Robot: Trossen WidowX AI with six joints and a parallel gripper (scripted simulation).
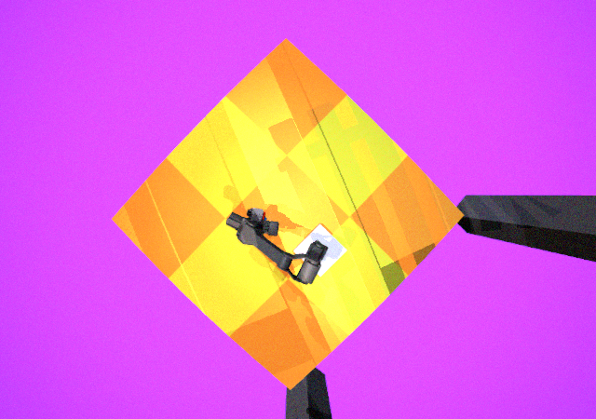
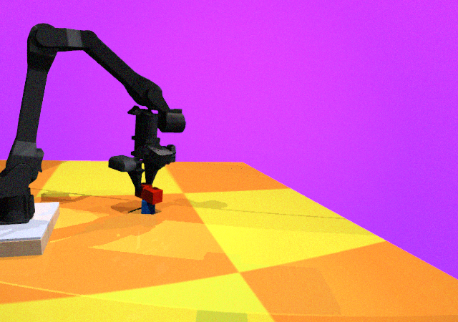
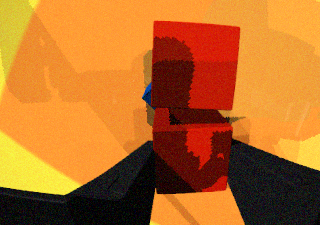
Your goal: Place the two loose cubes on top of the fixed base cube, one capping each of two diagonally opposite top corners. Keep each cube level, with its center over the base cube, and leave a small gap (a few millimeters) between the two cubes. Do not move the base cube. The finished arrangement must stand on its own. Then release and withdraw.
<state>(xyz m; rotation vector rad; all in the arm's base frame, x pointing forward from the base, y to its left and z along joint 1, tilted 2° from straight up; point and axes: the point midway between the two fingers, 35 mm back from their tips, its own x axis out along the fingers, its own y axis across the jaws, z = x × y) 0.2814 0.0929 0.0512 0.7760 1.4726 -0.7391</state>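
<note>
My gripper tip is right at the red cube. Round my gripper tip: blue base cube (40 mm below, 20 mm to the right, 10 mm ahead).
</note>
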